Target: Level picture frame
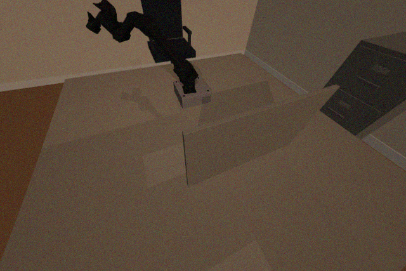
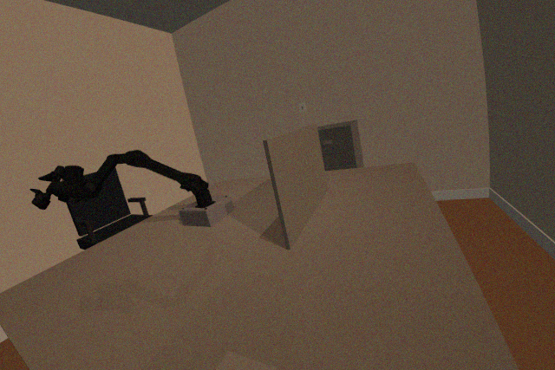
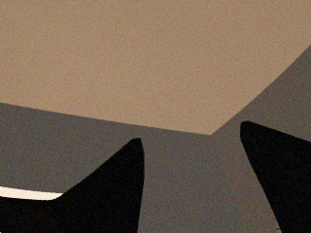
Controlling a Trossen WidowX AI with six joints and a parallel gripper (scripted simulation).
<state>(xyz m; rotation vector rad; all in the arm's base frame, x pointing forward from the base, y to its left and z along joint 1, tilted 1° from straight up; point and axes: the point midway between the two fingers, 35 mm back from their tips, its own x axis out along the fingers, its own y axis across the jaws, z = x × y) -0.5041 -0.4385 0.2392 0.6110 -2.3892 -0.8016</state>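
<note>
My gripper tip is now 94 cm short of the picture frame, 58 cm to the right of it and 16 cm above it. Also, from my gripper tip: wall panel: 95 cm ahead, 59 cm to the left, 17 cm below.
</note>
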